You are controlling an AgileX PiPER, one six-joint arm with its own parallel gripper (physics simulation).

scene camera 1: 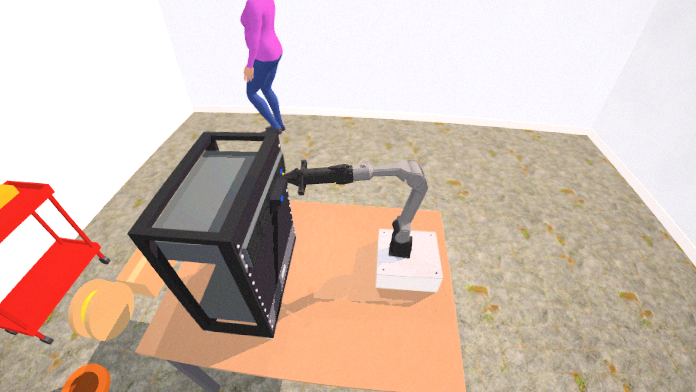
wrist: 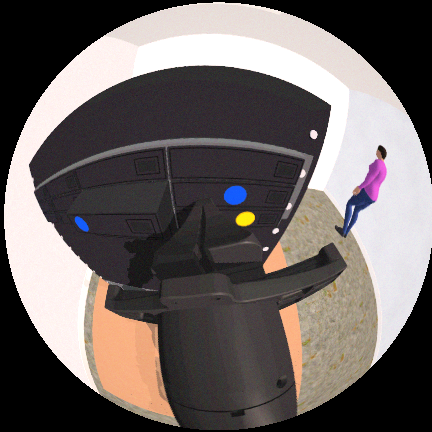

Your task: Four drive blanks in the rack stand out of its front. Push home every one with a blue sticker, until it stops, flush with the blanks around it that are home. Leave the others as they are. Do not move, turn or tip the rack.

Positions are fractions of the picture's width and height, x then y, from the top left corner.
A black rack shows in scene camera 1 (0.32, 0.55) and in the wrist view (0.27, 0.38).
